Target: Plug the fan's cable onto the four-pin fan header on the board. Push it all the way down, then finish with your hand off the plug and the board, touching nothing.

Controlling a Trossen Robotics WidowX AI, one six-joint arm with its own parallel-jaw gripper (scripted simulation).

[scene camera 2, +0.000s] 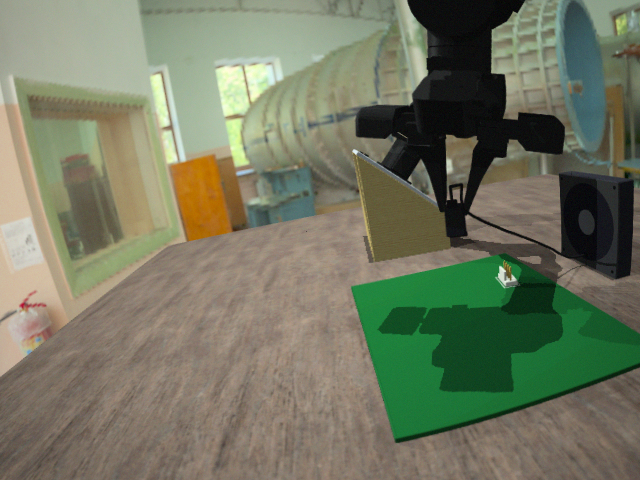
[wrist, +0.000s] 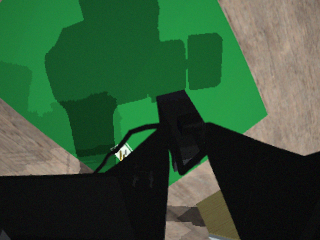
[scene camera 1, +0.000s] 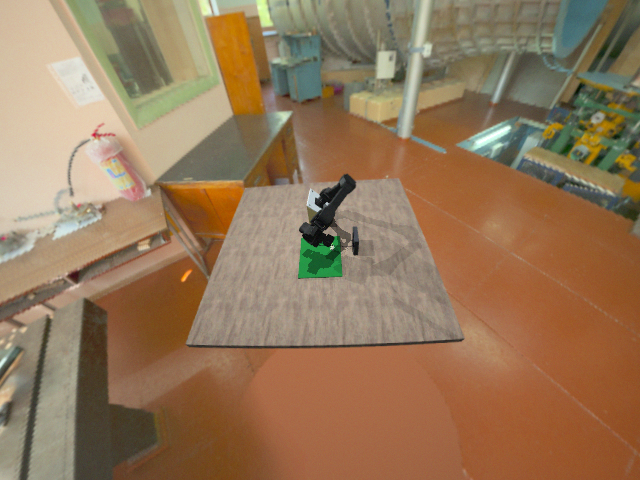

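There is a green board here, and one spot on it appears in my views as (wrist: pixel 84 80) and as (scene camera 2: pixel 526 322), the same spot in both.
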